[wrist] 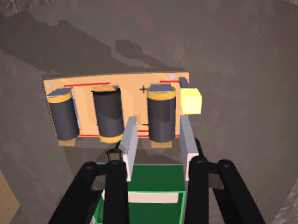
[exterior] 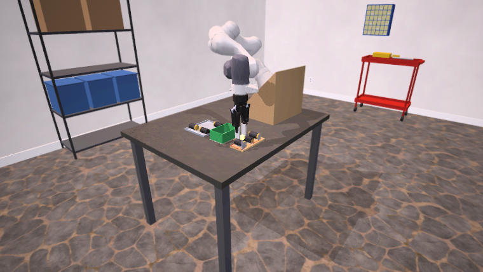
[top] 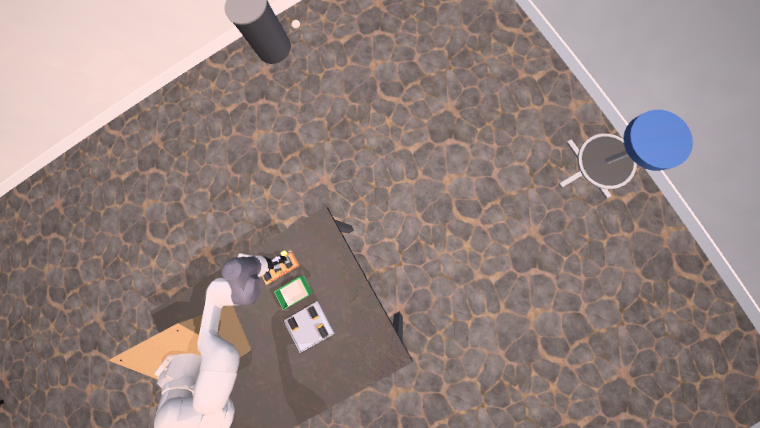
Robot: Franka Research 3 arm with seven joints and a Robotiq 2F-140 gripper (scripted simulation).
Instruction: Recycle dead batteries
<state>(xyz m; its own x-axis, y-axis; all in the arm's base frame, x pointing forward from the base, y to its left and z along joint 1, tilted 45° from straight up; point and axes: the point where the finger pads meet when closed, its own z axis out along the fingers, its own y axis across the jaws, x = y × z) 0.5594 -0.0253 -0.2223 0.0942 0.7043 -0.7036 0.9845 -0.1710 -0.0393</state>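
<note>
The bulb is 3 cm to the left of my hand, 3 cm ahead of it and 1 cm below it. From my hand the other things lie so: white tray (33 cm to the right, 10 cm behind, 9 cm below); green recycling box (15 cm to the right, 8 cm below, 5 cm behind).
</note>
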